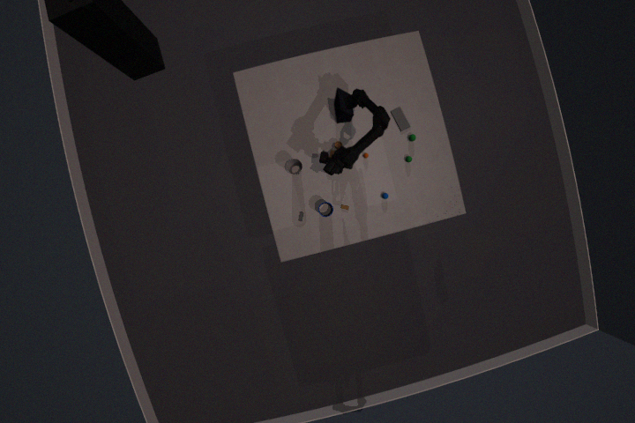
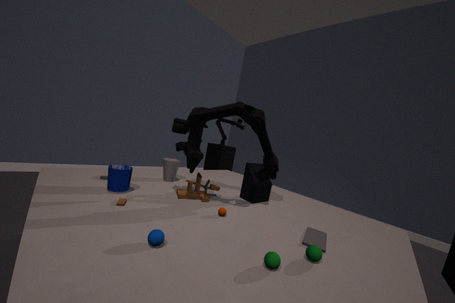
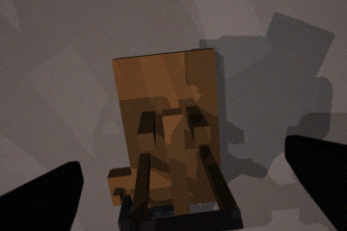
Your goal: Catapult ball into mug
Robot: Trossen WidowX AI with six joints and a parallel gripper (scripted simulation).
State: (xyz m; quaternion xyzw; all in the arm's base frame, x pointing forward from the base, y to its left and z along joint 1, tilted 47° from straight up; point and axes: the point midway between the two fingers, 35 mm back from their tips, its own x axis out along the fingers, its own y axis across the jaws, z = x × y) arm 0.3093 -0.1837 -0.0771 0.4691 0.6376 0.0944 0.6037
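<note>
Now: gripper tip 40 mm past the catapult frame, 30 mm to the right of it and 40 mm above it. From my gripper tip the other things lie so: orange ball 220 mm to the left, 100 mm below; then grey cup 50 mm behind, 240 mm to the right, 90 mm below; then wooden catapult 60 mm behind, 50 mm to the left, 70 mm below.
</note>
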